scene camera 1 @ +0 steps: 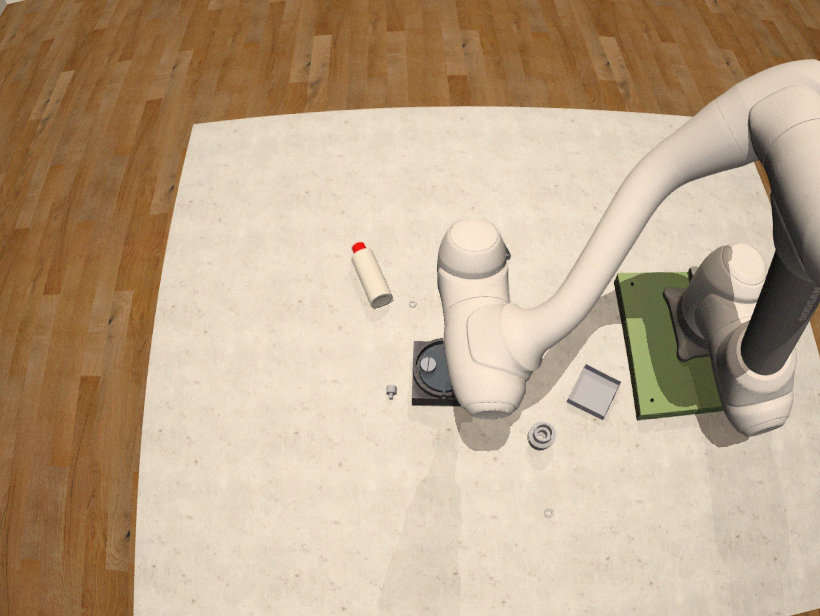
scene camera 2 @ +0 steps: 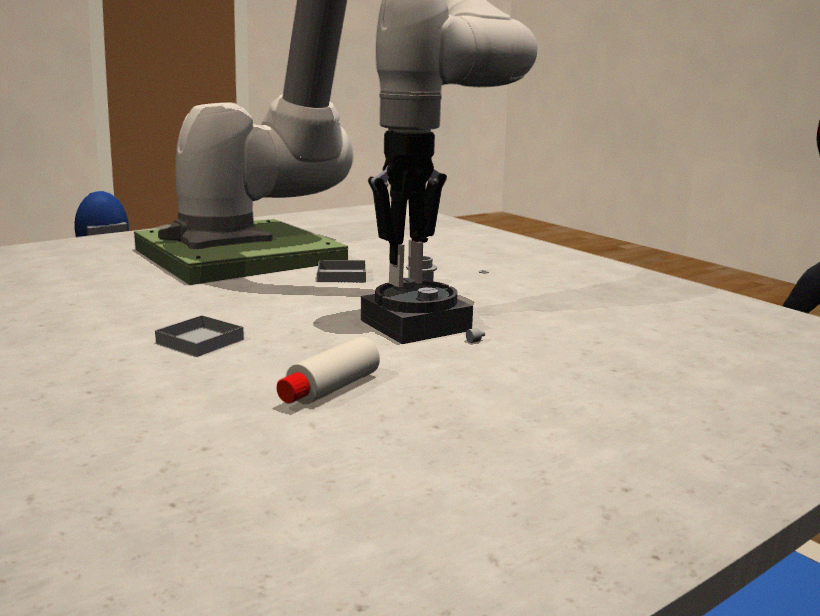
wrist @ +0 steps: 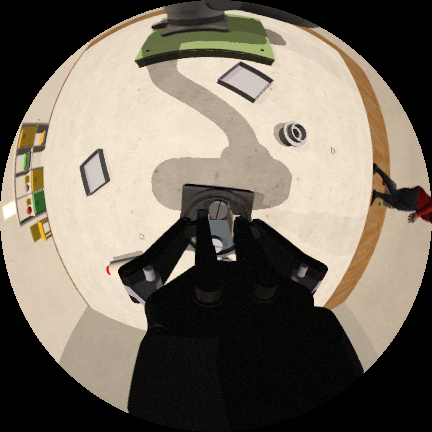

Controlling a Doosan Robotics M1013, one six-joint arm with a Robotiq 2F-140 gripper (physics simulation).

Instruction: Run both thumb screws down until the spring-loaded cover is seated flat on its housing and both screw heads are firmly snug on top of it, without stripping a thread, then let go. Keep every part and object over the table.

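Frame: origin at the arm's base, x back, y left, z down, level; millimetres.
Seen in the pictures: gripper, fingertip midpoint: (scene camera 2: 405, 283) (wrist: 217, 209); arm's base, origin of the base link: (scene camera 1: 703, 322) (scene camera 2: 216, 237).
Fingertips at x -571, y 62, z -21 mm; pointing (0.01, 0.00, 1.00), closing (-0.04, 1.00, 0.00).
Offsets run from my fingertips to a thing's top centre. "spot": to the spot under its first point.
A black square housing @(dx -32, dy -3, dz +4 mm) (scene camera 1: 434, 401) (scene camera 2: 437, 326) (wrist: 192, 193) stands on the table with a round blue-grey cover @(dx -32, dy -3, dz +7 mm) (scene camera 1: 440, 381) (wrist: 220, 229) inside its ring. My gripper (scene camera 2: 405, 279) (wrist: 217, 209) points straight down and is shut on one slotted screw head @(spot: dx -1, dy +1, dz -5 mm) (wrist: 218, 210); the arm hides it in scene camera 1. The other slotted screw head (scene camera 1: 428, 364) (scene camera 2: 427, 291) (wrist: 217, 244) stands on the cover's opposite side, outside the fingers. Whether the cover sits flat and either head touches it is too small to tell.
A loose small screw @(dx -139, dy +25, dz +40 mm) (scene camera 1: 391, 391) (scene camera 2: 473, 335) lies beside the housing. A cream bottle with a red cap @(dx -170, dy -249, dz +10 mm) (scene camera 1: 372, 277) (scene camera 2: 341, 366) lies nearby. Also there are a stepped round part @(dx +149, dy +152, dz +10 mm) (scene camera 1: 541, 435) (wrist: 293, 134), two small rings @(dx -82, dy -179, dz +58 mm) (scene camera 1: 412, 304) @(dx +150, dy +310, dz +58 mm) (scene camera 1: 548, 513), two shallow trays @(dx +279, dy +63, dz +40 mm) (scene camera 2: 341, 277) @(dx +87, dy -308, dz +40 mm) (scene camera 2: 177, 344), and the green base plate (scene camera 1: 646, 405).
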